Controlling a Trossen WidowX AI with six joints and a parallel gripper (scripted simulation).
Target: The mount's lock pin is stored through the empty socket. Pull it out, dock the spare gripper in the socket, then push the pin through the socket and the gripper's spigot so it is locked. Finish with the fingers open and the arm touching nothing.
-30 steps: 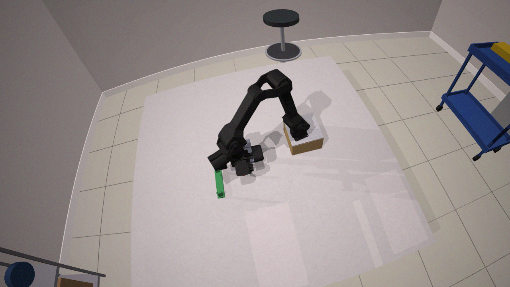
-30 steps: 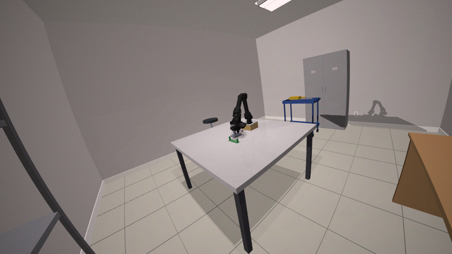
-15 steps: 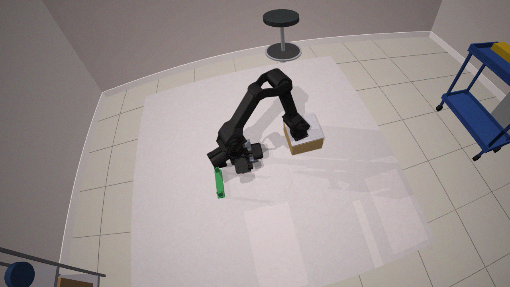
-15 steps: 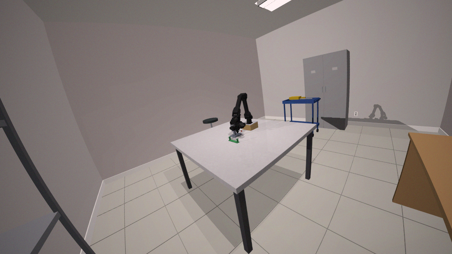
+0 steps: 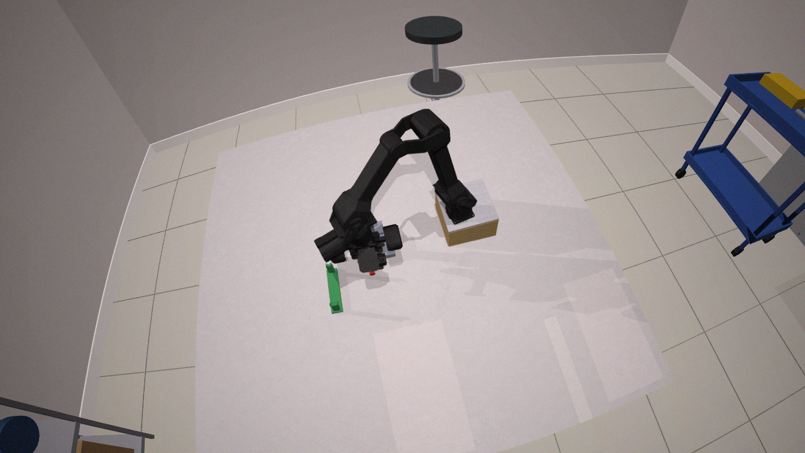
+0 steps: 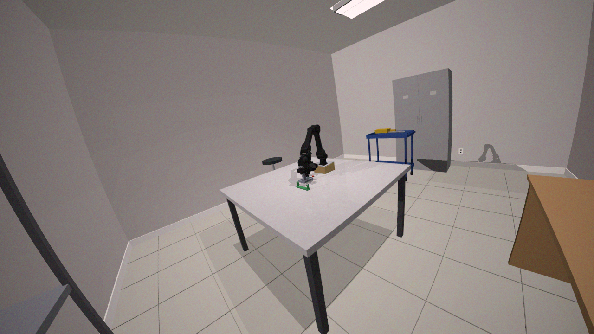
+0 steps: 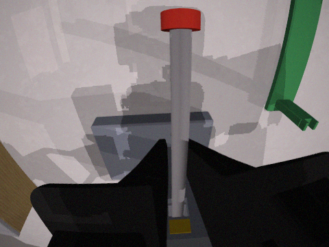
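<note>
My gripper tip is 40 mm to the left of the grey mount, 20 mm past it and 10 mm below it. From my gripper tip the other things lie so: green pin rest: 130 mm ahead, 50 mm to the left, 20 mm below; spare gripper: 80 mm above, 40 mm to the right, 10 mm behind.
</note>
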